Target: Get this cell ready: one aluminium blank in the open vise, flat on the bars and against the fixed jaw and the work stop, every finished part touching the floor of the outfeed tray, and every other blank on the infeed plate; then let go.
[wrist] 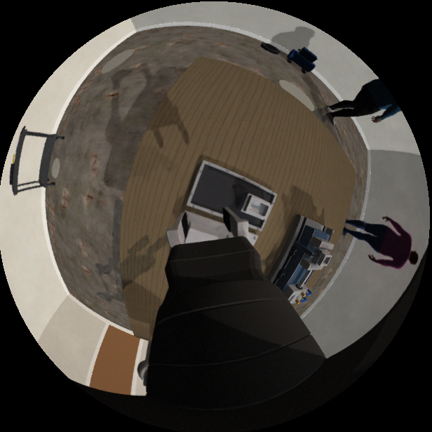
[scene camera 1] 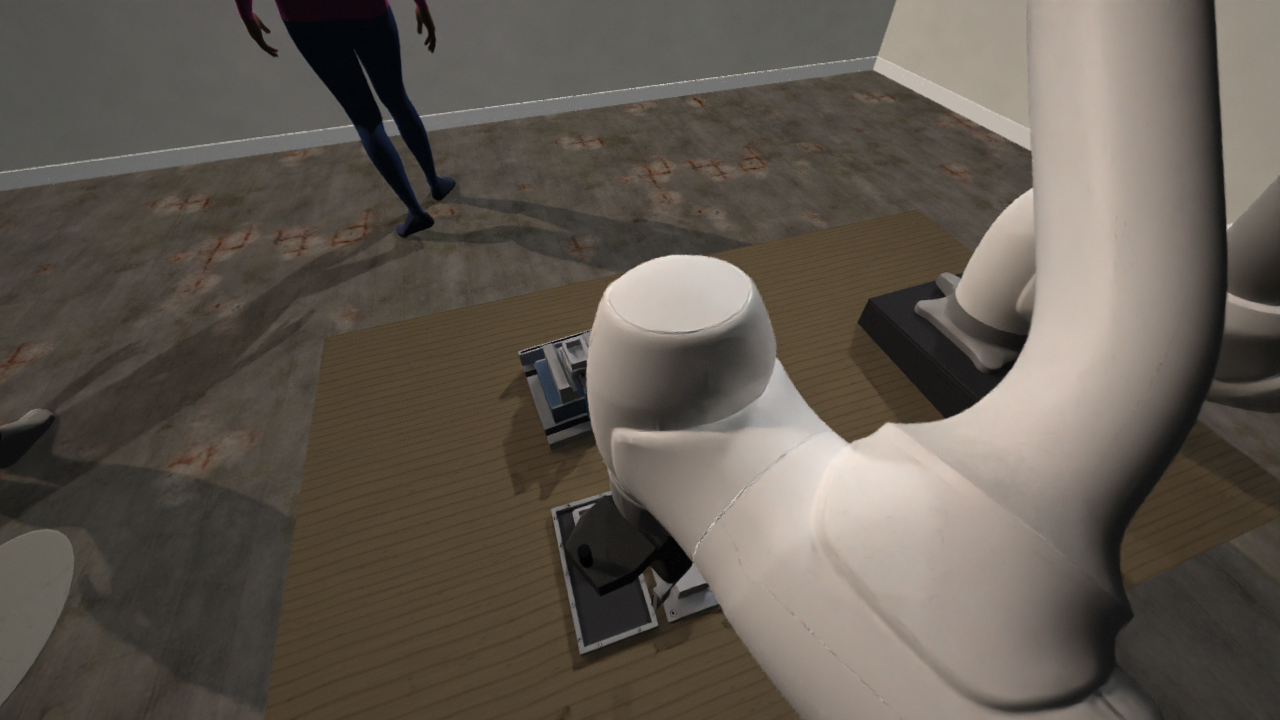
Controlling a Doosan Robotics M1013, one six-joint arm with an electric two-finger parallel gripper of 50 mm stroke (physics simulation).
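Frame: origin at the arm's base, x ahead, y left, z up, level; centimetres.
Where they show: gripper, fingertip midpoint: (scene camera 1: 642,580); arm's base at its link origin: (scene camera 1: 988,328).
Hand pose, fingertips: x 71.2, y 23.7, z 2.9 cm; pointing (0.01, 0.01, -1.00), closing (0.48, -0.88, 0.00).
Things, the pixels of their top centre, and the offset from my fingertips. Level surfaces: height alone.
- infeed plate at its top centre: (scene camera 1: 702,529) dx -10.8, dy -6.5, dz -9.7 cm
- pale blank at its top centre: (scene camera 1: 686,562) dx -6.5, dy -2.0, dz -6.1 cm
- vise at its top centre: (scene camera 1: 613,343) dx -5.6, dy -36.9, dz -0.6 cm
- pocketed grey part at its top centre: (scene camera 1: 576,350) dx +0.6, dy -35.7, dz +1.0 cm
- wooden table at its surface level: dz -10.5 cm
My gripper (wrist: 204,217) is open and empty. In the wrist view its fingers stand over the infeed plate, near the long edge of the outfeed tray. The infeed plate (scene camera 1: 684,611) is mostly hidden behind the arm and gripper. A pale blank (scene camera 1: 691,586) shows on it, partly covered. The outfeed tray (scene camera 1: 613,613) (wrist: 215,187) has a dark floor and a light rim. One finished part (wrist: 246,202) with a pocket lies in it near one short end. The vise (scene camera 1: 563,411) (wrist: 287,270) holds a pocketed grey part (scene camera 1: 575,351) (wrist: 325,259) at its jaws. Its seating is too small to tell.
The arm covers much of the scene view. The black robot base (scene camera 1: 904,358) stands on the wooden table (scene camera 1: 402,537) (wrist: 240,110) at the right. The vise stands beyond the tray and plate. A person (scene camera 1: 358,89) (wrist: 392,245) stands on the floor beyond the table.
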